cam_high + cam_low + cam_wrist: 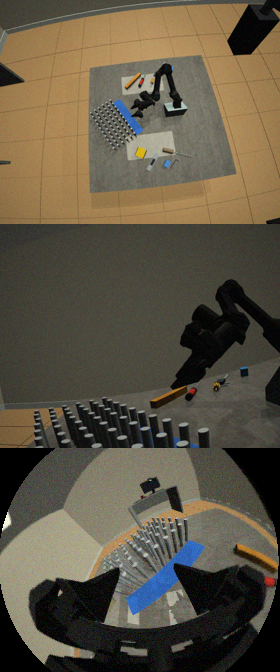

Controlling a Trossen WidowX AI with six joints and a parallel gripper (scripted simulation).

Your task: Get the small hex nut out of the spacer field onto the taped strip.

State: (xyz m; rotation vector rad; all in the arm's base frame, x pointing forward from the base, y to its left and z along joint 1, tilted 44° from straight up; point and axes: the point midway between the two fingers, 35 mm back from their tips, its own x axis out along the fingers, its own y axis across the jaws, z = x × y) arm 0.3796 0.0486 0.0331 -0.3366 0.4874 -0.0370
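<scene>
Now: the hook tool 390 mm behind my gripper tip, 380 mm to the left of it and 140 mm below it. Round my gripper tip: yellow block 330 mm to the left, 130 mm below, 50 mm behind; blue taped strip 160 mm below, 50 mm ahead, 20 mm to the right; orange bar 400 mm to the right, 140 mm below, 30 mm behind.
</scene>
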